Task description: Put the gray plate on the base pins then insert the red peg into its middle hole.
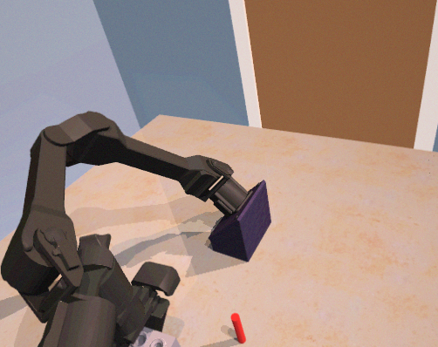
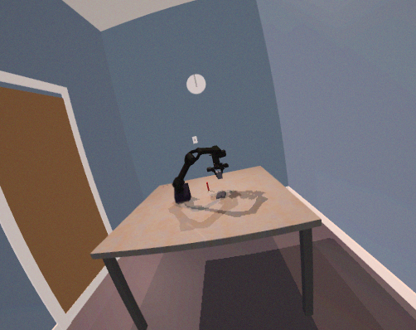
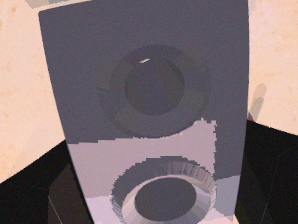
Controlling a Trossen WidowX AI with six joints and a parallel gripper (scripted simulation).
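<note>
My gripper tip is now 12 cm above the base and 11 cm to the left of it. Also, from my gripper tip: red peg (13 cm behind, 9 cm below, 5 cm to the left); then gray plate (3 cm above).
</note>
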